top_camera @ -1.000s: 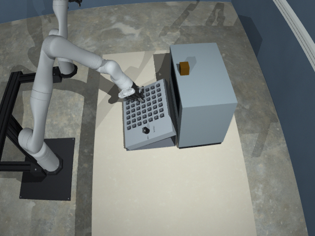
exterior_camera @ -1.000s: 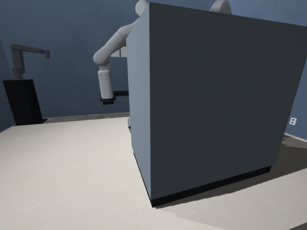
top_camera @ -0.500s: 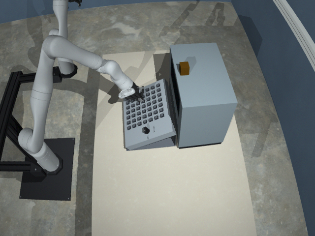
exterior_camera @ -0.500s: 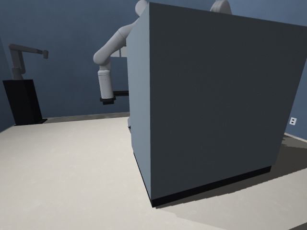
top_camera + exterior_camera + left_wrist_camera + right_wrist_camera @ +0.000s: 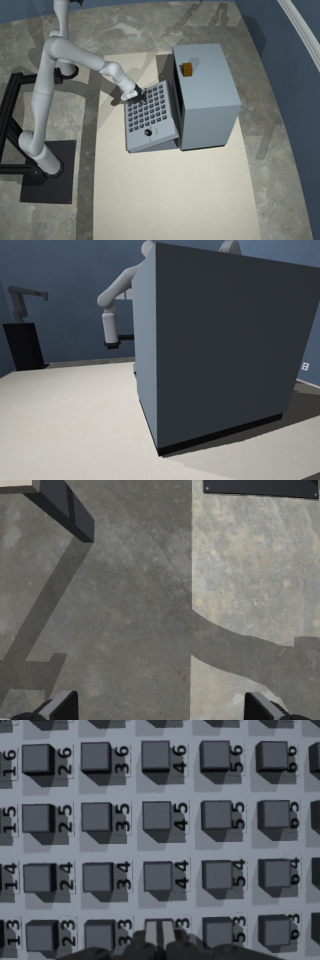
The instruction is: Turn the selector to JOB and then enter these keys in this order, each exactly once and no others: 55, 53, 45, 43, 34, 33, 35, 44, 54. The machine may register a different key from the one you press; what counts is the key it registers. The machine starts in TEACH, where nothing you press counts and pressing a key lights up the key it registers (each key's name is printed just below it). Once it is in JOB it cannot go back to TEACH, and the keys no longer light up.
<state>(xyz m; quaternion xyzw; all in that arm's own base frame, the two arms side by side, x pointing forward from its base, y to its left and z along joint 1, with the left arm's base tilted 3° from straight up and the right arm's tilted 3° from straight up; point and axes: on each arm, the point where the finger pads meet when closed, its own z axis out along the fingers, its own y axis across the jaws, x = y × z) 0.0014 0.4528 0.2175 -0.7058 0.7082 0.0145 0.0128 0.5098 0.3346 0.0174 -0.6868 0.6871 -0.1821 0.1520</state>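
Note:
Now: the sloped grey key panel 4 cm ahead of my right hand, 8 cm to the right of it and 6 cm below it. Also, from my right hand: black selector knob: 2 cm ahead, 20 cm to the right, 1 cm below.

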